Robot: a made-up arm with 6 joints. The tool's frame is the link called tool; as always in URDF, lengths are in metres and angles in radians. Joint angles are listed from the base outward. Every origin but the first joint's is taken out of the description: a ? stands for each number. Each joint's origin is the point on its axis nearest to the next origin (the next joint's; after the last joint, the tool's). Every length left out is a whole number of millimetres.
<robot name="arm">
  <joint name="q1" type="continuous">
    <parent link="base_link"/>
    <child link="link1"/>
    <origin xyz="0 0 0.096"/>
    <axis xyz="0 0 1"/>
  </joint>
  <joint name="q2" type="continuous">
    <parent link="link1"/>
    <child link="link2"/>
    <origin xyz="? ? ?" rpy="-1.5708 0 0"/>
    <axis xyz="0 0 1"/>
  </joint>
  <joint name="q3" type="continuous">
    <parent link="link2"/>
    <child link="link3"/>
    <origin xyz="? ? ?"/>
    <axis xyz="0 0 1"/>
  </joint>
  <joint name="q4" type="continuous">
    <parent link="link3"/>
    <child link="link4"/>
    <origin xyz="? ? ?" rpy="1.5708 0 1.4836"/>
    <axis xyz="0 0 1"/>
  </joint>
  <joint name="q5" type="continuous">
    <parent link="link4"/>
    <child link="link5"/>
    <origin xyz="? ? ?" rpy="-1.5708 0 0"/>
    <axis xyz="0 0 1"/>
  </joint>
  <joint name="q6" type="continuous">
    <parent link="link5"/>
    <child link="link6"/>
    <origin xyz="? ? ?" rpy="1.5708 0 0"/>
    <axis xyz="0 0 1"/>
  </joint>
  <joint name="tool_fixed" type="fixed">
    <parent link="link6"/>
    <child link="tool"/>
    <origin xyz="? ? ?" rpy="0 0 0"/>
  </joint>
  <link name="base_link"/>
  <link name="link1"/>
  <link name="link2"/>
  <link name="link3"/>
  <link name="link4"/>
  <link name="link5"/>
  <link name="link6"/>
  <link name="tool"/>
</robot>
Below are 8 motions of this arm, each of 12 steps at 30 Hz.
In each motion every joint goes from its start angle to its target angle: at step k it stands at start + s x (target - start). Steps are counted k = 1, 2, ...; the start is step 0. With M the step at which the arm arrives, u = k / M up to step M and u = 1 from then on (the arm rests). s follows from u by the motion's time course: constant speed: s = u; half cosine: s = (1 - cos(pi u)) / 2; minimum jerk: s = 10 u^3 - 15 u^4 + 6 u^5.
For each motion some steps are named. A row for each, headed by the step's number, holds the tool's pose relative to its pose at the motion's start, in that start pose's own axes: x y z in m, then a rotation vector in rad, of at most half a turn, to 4 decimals.
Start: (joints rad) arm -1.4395 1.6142 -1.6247 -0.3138 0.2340 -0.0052
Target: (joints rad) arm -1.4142 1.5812 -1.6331 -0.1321 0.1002 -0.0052
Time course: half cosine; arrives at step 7
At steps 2, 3, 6, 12:
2: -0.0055 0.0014 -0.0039 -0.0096 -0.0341 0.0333
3: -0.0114 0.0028 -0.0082 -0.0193 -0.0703 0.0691
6: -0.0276 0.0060 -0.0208 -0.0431 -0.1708 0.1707
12: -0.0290 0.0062 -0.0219 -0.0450 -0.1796 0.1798

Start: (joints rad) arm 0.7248 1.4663 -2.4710 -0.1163 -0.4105 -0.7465
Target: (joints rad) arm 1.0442 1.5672 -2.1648 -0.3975 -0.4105 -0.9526
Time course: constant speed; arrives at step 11
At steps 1, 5, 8, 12:
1: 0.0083 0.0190 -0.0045 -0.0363 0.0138 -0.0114
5: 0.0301 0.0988 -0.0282 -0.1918 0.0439 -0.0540
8: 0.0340 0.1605 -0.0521 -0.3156 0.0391 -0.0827
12: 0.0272 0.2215 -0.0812 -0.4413 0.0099 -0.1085

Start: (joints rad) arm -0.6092 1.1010 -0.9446 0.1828 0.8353 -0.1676
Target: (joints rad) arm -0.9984 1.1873 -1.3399 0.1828 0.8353 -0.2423
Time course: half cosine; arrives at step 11
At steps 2, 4, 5, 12:
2: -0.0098 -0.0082 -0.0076 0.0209 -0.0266 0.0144
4: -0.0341 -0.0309 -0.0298 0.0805 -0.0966 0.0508
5: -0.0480 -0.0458 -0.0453 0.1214 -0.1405 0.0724
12: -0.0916 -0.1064 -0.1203 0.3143 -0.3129 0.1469

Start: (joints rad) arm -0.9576 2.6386 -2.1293 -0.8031 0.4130 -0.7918
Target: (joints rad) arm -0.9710 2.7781 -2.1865 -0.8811 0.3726 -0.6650
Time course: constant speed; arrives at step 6
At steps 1, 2, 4, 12:
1: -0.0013 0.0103 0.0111 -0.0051 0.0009 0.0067
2: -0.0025 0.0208 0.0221 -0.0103 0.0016 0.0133
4: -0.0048 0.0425 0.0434 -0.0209 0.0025 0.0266
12: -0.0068 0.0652 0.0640 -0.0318 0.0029 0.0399

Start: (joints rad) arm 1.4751 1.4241 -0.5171 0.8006 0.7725 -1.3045
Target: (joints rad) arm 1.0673 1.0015 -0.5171 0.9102 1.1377 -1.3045
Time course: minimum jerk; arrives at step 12
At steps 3, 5, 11, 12:
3: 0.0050 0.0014 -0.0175 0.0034 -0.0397 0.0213
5: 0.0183 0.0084 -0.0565 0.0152 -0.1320 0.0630
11: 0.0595 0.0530 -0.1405 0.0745 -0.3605 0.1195
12: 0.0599 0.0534 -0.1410 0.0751 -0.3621 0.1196

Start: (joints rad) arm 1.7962 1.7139 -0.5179 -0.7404 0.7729 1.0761
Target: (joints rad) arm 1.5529 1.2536 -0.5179 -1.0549 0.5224 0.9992
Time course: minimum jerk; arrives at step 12
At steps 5, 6, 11, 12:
5: -0.0078 -0.0483 -0.0302 -0.0819 -0.1966 0.0425
6: -0.0078 -0.0702 -0.0436 -0.1059 -0.2865 0.0599
11: 0.0074 -0.1398 -0.0869 -0.1296 -0.5812 0.1056
12: 0.0076 -0.1404 -0.0873 -0.1294 -0.5842 0.1060

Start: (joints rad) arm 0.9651 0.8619 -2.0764 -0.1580 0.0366 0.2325
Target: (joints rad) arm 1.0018 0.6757 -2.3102 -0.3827 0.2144 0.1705
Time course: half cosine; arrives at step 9
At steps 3, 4, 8, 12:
3: -0.0568 0.0014 -0.0235 0.0065 -0.0621 -0.0615
4: -0.0931 0.0015 -0.0416 0.0160 -0.1031 -0.1006
8: -0.2098 -0.0032 -0.1187 0.0788 -0.2432 -0.2240
12: -0.2158 -0.0037 -0.1235 0.0834 -0.2507 -0.2301

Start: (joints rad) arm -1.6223 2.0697 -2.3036 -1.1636 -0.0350 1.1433
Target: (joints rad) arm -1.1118 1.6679 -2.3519 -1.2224 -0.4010 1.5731
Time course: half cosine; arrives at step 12
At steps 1, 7, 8, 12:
1: -0.0062 0.0062 -0.0018 -0.0138 -0.0104 0.0090
7: -0.2264 0.1734 -0.1277 -0.5320 -0.3347 0.3461
8: -0.2669 0.1912 -0.1633 -0.6383 -0.3881 0.4133
12: -0.3454 0.2102 -0.2434 -0.8614 -0.4896 0.5502

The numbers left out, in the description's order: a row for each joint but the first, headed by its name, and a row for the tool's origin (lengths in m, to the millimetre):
q2: 0 0 0
q3: -0.444 -0.061 0
q4: 0.382 -0.067 0
q5: 0 0 0
q6: 0 -0.061 0
tool: 0 0 0

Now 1 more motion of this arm.
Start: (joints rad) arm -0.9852 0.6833 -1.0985 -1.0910 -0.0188 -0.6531
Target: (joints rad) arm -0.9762 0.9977 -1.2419 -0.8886 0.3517 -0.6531
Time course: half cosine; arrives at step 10
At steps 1, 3, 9, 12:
1: 0.0003 0.0014 0.0035 -0.0095 0.0063 0.0051
3: 0.0022 0.0127 0.0289 -0.0816 0.0532 0.0420
9: 0.0039 0.0774 0.1292 -0.4098 0.2458 0.1761
12: 0.0038 0.0798 0.1322 -0.4208 0.2517 0.1797

